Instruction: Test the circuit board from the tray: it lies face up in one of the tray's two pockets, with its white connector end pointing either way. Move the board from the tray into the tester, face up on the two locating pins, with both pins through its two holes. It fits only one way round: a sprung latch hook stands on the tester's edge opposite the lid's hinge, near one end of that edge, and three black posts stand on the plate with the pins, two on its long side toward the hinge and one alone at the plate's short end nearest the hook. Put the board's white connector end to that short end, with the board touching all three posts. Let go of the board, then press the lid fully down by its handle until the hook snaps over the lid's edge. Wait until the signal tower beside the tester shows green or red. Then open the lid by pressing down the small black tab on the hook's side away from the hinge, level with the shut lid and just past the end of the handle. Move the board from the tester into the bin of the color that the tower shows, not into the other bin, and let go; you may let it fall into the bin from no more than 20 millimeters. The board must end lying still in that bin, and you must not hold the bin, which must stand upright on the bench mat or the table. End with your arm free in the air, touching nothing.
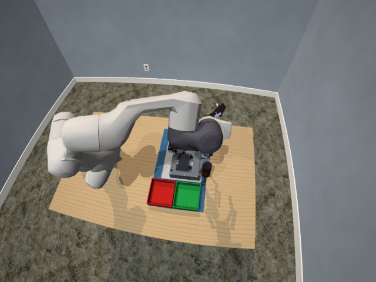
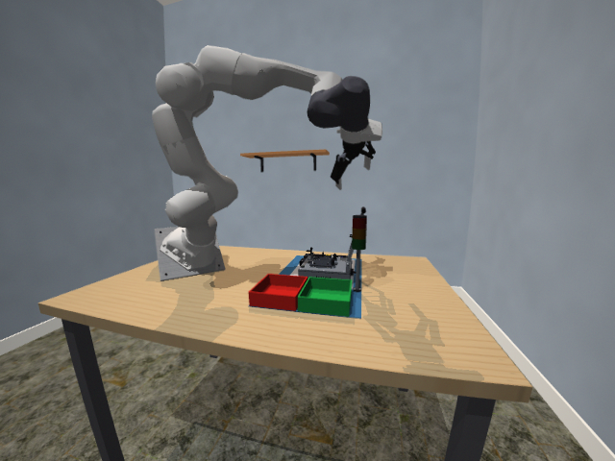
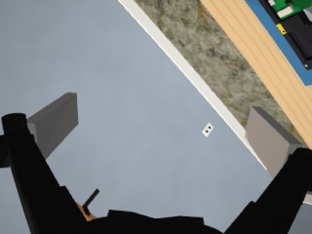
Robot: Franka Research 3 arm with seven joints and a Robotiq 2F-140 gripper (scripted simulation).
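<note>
Right now the green circuit board is 370 mm below my hand, 80 mm to the left of it and 40 mm behind it. From my hand the other things lie so: tester plate: 320 mm below, 120 mm behind, 70 mm to the right; then clear lid: 210 mm below, 100 mm to the right, 10 mm behind; then green bin: 380 mm below, 280 mm to the right, 140 mm behind.
</note>
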